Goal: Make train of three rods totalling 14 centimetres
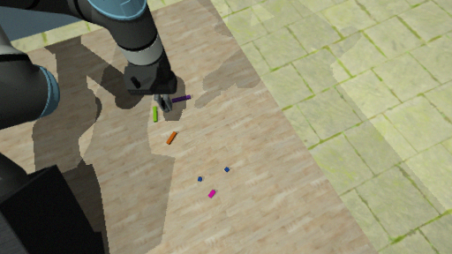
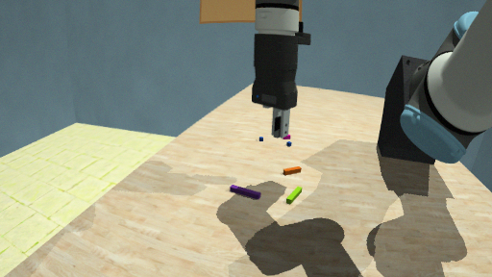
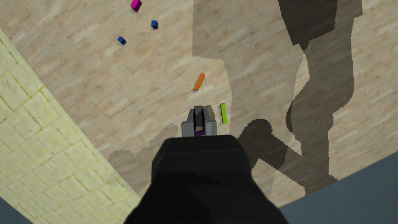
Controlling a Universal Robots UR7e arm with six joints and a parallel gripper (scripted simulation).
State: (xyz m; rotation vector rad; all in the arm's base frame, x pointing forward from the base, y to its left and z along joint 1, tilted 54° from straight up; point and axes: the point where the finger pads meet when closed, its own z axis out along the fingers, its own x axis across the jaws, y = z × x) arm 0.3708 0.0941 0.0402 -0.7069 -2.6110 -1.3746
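The orange rod lies 11 cm below my hand, 4 cm to the right of it and 3 cm behind it. Round my hand: grey rod 1 cm below; then lime rod 11 cm below, 5 cm to the left, 4 cm behind; then purple rod 11 cm below, 6 cm to the left, 5 cm ahead.
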